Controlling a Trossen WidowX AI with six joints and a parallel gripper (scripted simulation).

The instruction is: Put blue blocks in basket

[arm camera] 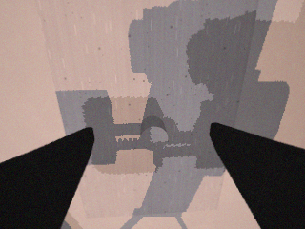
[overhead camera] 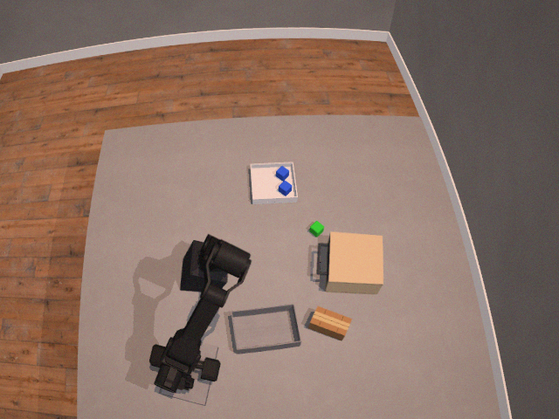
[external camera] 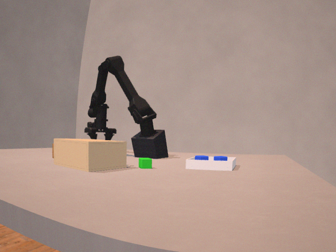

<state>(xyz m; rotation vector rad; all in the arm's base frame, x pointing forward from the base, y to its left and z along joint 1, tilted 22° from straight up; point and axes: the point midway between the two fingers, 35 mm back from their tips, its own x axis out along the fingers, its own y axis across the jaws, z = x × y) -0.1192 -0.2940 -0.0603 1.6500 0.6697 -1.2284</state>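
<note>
Right now the red block is 450 mm ahead of my hand, 30 mm to the left of it and 50 mm below it. Round my hand: grey box (250 mm ahead, 70 mm to the left, 50 mm below); then tan drawer cabinet (570 mm ahead, 190 mm to the left, 20 mm below); then knobbed lid (40 mm below).
</note>
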